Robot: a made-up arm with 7 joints. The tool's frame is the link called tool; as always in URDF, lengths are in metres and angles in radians. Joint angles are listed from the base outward. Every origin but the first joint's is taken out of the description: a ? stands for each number. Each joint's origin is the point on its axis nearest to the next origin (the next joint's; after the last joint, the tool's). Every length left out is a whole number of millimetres.
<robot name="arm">
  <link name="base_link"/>
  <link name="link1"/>
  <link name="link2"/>
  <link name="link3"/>
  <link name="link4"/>
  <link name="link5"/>
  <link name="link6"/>
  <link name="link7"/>
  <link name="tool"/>
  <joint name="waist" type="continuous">
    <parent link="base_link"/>
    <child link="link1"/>
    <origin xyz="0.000 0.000 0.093"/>
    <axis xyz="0 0 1"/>
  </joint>
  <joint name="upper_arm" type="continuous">
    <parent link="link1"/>
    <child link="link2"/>
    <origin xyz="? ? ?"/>
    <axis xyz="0 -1 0"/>
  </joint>
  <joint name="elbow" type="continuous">
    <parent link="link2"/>
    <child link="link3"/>
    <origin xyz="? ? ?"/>
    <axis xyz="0 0 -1"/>
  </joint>
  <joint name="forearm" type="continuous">
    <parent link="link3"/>
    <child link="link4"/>
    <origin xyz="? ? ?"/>
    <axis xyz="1 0 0"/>
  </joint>
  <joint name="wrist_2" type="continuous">
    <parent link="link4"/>
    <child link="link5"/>
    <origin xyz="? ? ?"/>
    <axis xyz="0 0 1"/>
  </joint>
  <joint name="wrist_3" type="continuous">
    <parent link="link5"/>
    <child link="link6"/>
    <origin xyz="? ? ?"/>
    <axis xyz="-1 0 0"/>
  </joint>
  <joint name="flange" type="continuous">
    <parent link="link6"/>
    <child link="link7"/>
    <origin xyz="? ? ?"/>
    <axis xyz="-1 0 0"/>
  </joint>
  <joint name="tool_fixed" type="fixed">
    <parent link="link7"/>
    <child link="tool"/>
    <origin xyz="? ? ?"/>
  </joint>
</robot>
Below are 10 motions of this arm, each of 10 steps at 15 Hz.
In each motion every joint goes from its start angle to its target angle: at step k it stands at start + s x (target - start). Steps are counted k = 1, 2, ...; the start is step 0. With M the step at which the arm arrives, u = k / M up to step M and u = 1 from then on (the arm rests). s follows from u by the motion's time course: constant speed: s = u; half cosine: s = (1 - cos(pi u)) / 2; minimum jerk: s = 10 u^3 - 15 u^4 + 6 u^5.
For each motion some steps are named. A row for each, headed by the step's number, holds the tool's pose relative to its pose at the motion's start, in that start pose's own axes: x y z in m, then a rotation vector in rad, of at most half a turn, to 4 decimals.
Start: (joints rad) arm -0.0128 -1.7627 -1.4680 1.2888 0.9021 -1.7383 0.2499
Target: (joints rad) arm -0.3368 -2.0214 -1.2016 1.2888 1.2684 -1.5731 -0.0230
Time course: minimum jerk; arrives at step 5
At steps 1, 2, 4, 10:
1: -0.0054 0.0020 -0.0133 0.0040 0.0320 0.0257
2: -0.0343 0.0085 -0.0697 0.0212 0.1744 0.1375
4: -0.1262 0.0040 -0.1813 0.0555 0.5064 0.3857
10: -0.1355 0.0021 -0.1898 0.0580 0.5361 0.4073

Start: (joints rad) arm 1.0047 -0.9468 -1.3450 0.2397 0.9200 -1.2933 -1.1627
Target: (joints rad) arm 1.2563 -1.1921 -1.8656 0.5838 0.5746 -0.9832 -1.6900
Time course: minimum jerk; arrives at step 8
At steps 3, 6, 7, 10:
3: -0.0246 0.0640 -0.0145 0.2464 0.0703 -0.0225
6: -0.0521 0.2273 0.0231 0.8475 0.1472 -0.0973
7: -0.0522 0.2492 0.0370 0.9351 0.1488 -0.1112
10: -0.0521 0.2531 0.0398 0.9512 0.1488 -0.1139

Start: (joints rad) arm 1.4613 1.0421 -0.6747 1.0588 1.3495 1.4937 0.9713
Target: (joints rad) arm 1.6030 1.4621 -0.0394 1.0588 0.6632 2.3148 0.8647
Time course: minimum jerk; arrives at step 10
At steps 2, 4, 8, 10:
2: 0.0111 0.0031 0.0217 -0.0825 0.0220 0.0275
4: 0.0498 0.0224 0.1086 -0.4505 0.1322 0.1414
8: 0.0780 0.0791 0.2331 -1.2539 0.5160 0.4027
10: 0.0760 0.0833 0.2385 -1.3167 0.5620 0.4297

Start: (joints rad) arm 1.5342 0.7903 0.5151 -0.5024 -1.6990 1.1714 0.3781
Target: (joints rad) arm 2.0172 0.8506 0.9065 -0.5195 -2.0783 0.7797 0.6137
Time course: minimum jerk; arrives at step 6
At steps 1, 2, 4, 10:
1: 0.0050 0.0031 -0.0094 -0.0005 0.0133 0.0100
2: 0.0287 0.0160 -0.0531 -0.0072 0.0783 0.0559
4: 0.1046 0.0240 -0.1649 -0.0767 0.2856 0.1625
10: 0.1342 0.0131 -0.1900 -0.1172 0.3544 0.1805

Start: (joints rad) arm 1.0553 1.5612 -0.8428 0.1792 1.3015 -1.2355 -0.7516
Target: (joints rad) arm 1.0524 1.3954 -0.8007 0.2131 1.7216 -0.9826 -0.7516
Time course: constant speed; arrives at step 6
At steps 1, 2, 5, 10:
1: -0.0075 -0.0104 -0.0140 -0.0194 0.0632 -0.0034
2: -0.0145 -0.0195 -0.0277 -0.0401 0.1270 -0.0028
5: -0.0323 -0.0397 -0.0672 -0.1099 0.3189 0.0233
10: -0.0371 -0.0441 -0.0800 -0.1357 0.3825 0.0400

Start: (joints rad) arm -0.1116 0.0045 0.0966 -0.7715 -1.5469 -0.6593 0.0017
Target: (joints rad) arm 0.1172 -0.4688 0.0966 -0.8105 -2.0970 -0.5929 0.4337
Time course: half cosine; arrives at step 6
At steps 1, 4, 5, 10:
1: 0.0031 0.0074 0.0125 -0.0453 -0.0069 0.0004
4: 0.0051 0.1291 0.1378 -0.4806 -0.1223 0.0121
5: -0.0065 0.1717 0.1683 -0.5860 -0.1668 0.0136
10: -0.0122 0.1878 0.1790 -0.6231 -0.1844 0.0135

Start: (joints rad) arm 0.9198 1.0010 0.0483 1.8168 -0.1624 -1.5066 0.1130
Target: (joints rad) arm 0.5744 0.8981 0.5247 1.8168 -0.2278 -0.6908 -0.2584
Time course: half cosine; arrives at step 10
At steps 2, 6, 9, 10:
2: 0.0129 -0.0053 0.0277 -0.0599 -0.0117 0.0662
6: 0.0973 0.0094 0.2067 -0.4005 -0.1113 0.4524
9: 0.1408 0.0574 0.3152 -0.5822 -0.1927 0.6741
10: 0.1436 0.0623 0.3234 -0.5955 -0.1997 0.6910

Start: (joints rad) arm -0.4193 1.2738 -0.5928 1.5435 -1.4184 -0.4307 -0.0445
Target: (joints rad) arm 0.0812 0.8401 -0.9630 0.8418 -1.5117 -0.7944 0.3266
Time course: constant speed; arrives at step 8
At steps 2, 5, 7, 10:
2: 0.0285 0.0561 0.0969 -0.1391 -0.0083 -0.0232
5: 0.1216 0.1849 0.1872 -0.3583 0.0077 0.0089
7: 0.2061 0.2926 0.1936 -0.4978 0.0377 0.0753
10: 0.2505 0.3501 0.1777 -0.5622 0.0587 0.1213

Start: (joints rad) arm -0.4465 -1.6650 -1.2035 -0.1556 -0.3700 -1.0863 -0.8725
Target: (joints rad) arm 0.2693 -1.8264 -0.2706 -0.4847 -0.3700 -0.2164 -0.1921
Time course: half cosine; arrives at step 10
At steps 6, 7, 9, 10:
6: -0.4187 0.3301 0.2924 -1.5755 -0.5302 -0.5143
7: -0.4774 0.4527 0.2150 -1.9138 -0.5907 -0.7124
9: -0.4984 0.5785 0.0506 -2.3378 -0.6338 -1.0271
10: -0.4961 0.5906 0.0247 -2.3925 -0.6361 -1.0751

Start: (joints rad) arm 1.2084 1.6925 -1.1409 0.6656 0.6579 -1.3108 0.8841
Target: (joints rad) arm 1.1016 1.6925 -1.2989 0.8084 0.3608 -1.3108 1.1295
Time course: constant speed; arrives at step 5
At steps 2, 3, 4, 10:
2: -0.0037 -0.0631 0.0391 -0.0229 0.0018 -0.0988
3: -0.0069 -0.0957 0.0556 -0.0347 0.0091 -0.1509
4: -0.0109 -0.1288 0.0702 -0.0468 0.0209 -0.2045
10: -0.0159 -0.1621 0.0829 -0.0592 0.0374 -0.2592

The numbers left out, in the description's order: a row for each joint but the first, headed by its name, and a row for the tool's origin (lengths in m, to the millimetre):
upper_arm: -0.073 0.352 0.000
elbow: 0.373 0.000 0.200
forearm: -0.427 -0.199 0.000
wrist_2: 0.000 -0.107 0.079
wrist_3: 0.461 -0.029 0.000
flange: 0.000 -0.005 -0.159
tool: 0.000 -0.291 0.052

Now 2 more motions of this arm.
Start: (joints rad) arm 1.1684 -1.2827 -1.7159 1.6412 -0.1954 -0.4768 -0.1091
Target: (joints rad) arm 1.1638 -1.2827 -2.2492 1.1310 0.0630 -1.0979 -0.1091
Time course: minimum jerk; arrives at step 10
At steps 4, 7, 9, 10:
4: 0.0210 0.0647 -0.0187 0.0107 0.1635 -0.0242
7: 0.0301 0.1499 -0.0874 0.0497 0.4725 -0.1195
9: 0.0230 0.1701 -0.1117 0.0651 0.5703 -0.1643
10: 0.0225 0.1711 -0.1130 0.0660 0.5758 -0.1671

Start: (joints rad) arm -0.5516 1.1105 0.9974 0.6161 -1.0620 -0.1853 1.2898
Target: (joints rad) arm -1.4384 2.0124 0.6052 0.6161 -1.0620 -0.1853 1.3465
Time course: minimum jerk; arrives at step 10
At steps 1, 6, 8, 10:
1: 0.0023 0.0033 -0.0019 0.0079 -0.0058 0.0012
6: 0.1869 0.1981 0.0348 0.5175 -0.6627 0.0495
8: 0.2160 0.2102 0.1200 0.6362 -0.9992 0.0349
10: 0.2161 0.2079 0.1404 0.6557 -1.0788 0.0289

